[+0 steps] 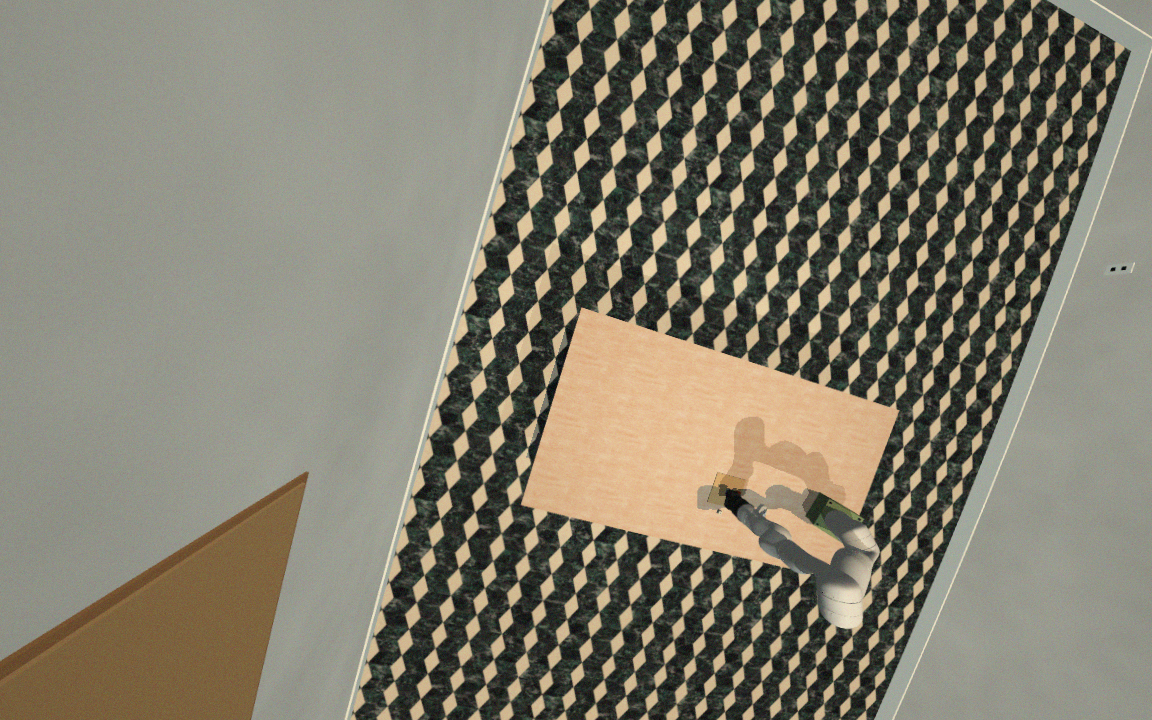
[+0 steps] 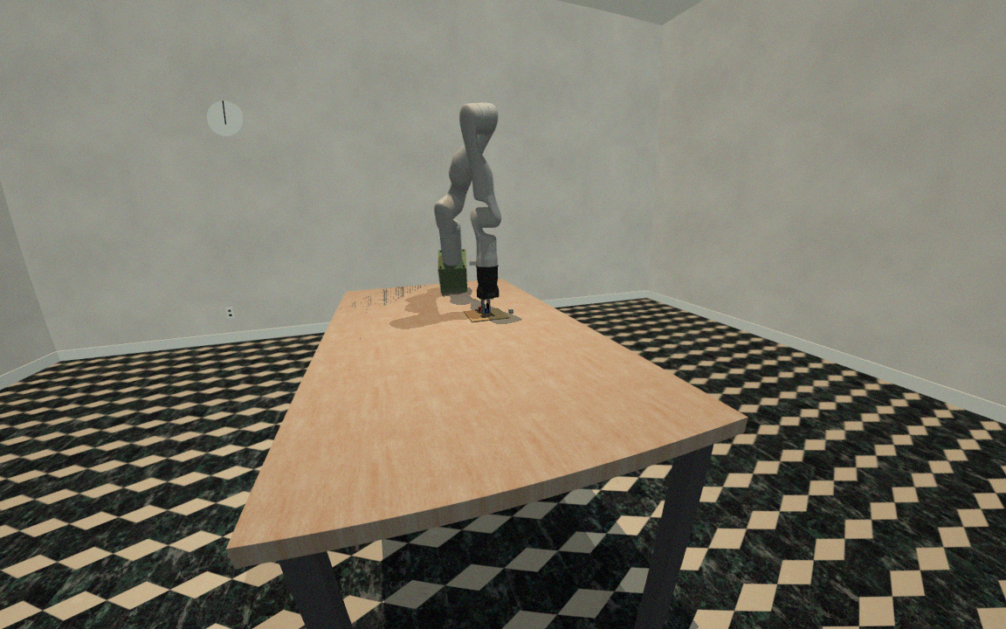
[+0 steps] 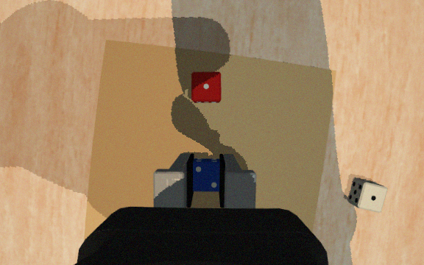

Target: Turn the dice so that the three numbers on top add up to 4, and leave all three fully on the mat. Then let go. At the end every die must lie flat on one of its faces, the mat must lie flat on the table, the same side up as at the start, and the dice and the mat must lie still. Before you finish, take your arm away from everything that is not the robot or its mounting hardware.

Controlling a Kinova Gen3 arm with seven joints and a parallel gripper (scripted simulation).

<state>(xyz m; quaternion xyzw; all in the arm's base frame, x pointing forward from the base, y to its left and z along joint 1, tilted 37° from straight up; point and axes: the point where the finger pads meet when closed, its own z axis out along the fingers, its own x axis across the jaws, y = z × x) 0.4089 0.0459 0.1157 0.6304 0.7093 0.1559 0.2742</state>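
My hand is 1 cm above the blue die. From my hand the other things lie so: tan mat (3 cm below); then red die (5 cm behind, 2 cm below); then white die (10 cm to the left, 2 cm below, 1 cm ahead).
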